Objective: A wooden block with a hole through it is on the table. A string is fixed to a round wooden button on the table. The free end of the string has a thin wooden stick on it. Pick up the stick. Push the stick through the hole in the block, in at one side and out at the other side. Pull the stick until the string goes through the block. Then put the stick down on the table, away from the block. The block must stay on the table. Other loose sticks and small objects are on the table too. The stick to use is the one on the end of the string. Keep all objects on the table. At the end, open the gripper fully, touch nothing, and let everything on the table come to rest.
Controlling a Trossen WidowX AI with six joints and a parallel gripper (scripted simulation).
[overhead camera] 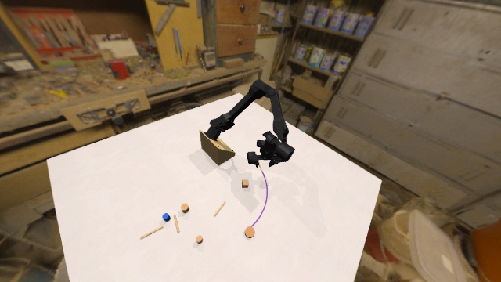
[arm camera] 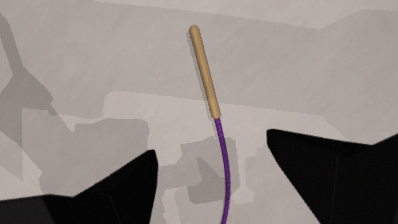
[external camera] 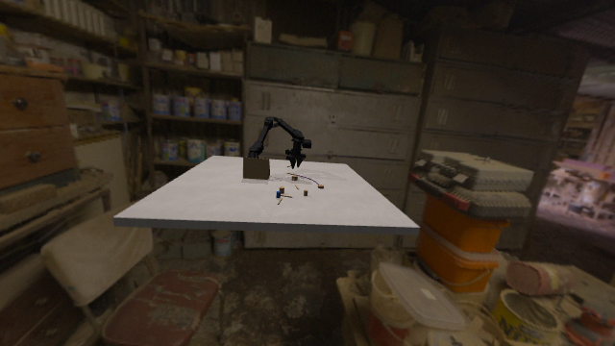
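Now: the thin wooden stick 5 cm below my gripper tip, 2 cm to the left of it and 2 cm behind it. From my gripper tip the other things lie so: round wooden button 24 cm to the right, 18 cm ahead, 5 cm below; blue cylinder 47 cm to the right, 7 cm behind, 4 cm below; small wooden block 12 cm to the right, 4 cm below.
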